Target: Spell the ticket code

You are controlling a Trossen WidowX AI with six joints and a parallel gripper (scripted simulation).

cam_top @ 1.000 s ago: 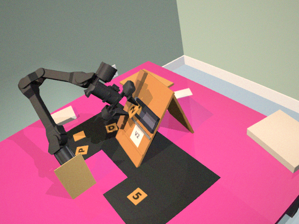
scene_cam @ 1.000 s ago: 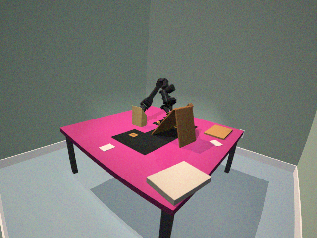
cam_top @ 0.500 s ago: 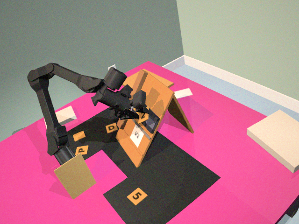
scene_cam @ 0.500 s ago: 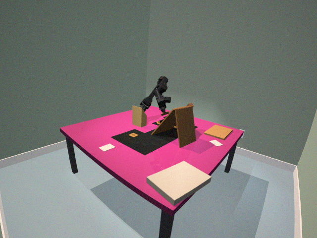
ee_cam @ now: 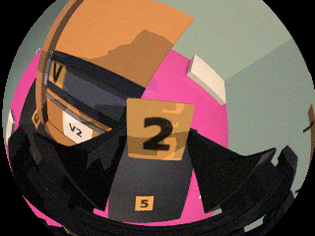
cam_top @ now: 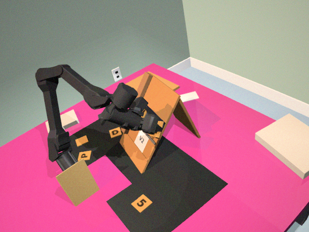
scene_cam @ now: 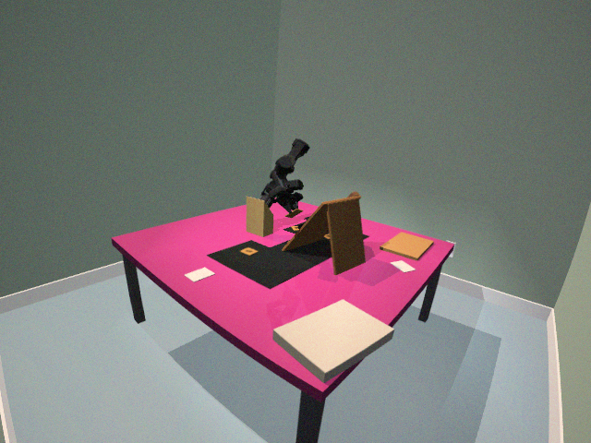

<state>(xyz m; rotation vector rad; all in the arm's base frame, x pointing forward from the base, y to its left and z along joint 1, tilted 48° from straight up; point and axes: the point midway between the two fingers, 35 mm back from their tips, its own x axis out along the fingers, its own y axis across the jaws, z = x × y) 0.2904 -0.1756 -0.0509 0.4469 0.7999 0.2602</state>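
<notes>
My gripper tip is 1 cm past the white ticket, 12 cm to the right of it and 12 cm above it. The rest, counted from my gripper tip: white block 18 cm behind, 68 cm to the left, 19 cm below; orange flat panel 36 cm ahead, 52 cm to the left, 20 cm below; black mat 11 cm behind, 15 cm to the left, 21 cm below.
</notes>
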